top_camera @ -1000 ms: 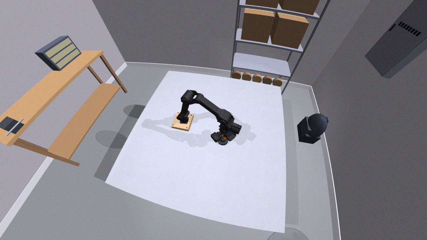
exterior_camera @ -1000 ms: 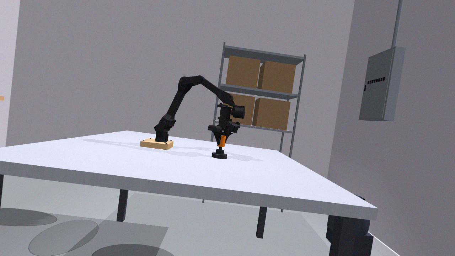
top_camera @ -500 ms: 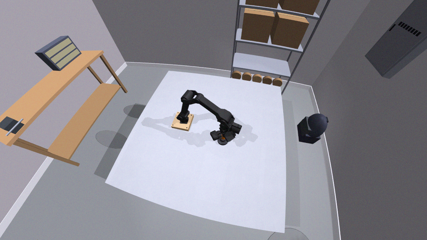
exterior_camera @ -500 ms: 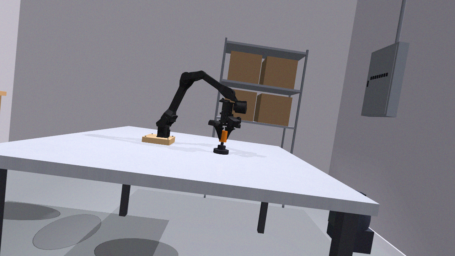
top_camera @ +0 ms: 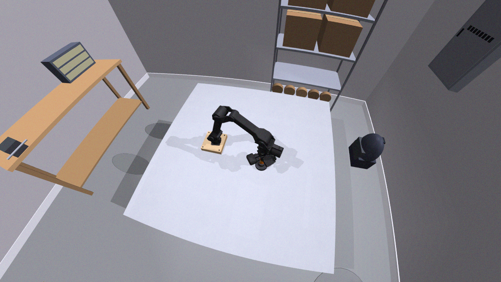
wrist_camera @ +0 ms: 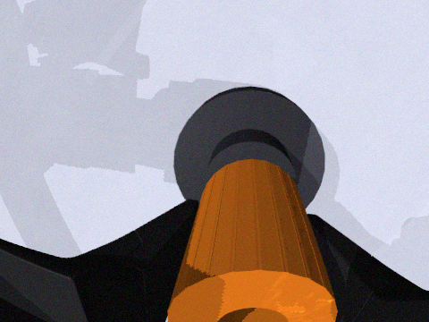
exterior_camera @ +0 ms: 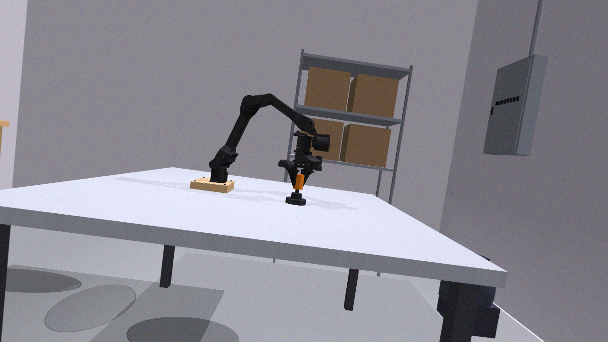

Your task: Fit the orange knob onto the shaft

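My gripper tip is 20 mm below the orange knob. The rest, counted from my gripper tip: dark round pedestal (40 mm below).
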